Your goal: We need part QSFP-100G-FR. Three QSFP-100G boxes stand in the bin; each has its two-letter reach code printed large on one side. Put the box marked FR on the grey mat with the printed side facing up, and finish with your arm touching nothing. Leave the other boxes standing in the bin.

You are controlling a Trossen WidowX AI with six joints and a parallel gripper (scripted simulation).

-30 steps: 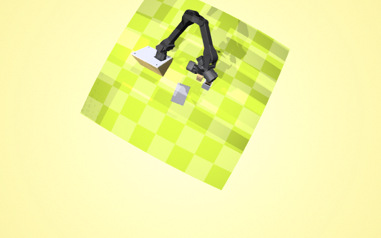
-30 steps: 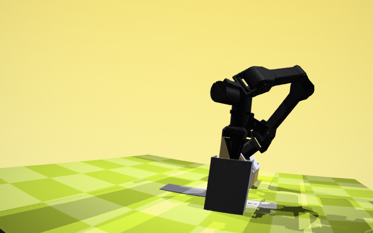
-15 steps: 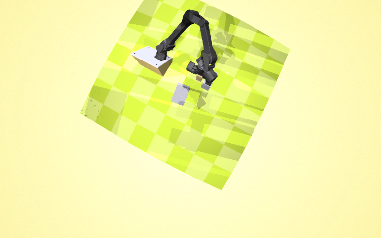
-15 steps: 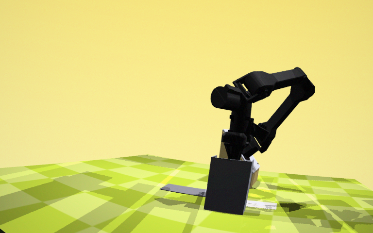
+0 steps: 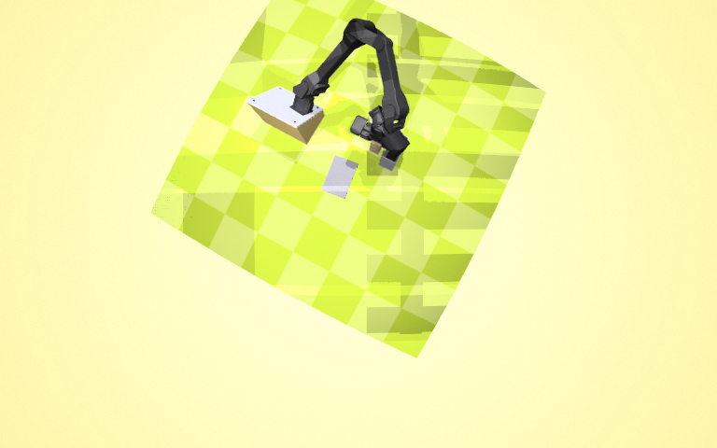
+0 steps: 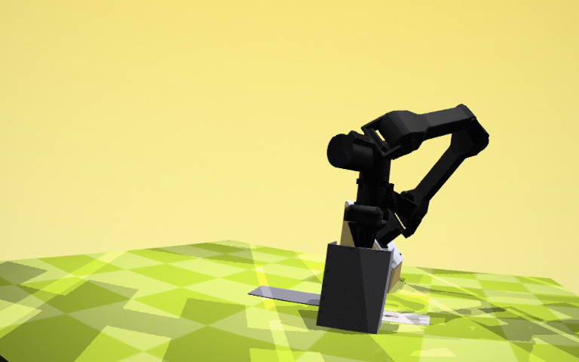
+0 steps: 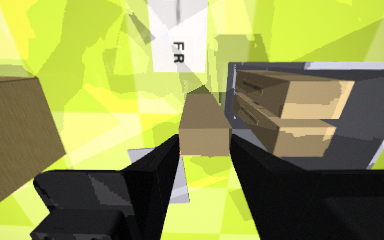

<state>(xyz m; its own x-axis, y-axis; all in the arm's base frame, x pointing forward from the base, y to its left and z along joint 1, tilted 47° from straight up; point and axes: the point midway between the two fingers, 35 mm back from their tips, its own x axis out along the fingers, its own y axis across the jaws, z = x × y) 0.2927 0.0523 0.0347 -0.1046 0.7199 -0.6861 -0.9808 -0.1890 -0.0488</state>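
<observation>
My gripper tip is 5 cm past the grey mat, 17 cm to the left of it and 11 cm above it. Also, from my gripper tip: thin white slab 4 cm behind, 9 cm to the left, 11 cm below.
</observation>
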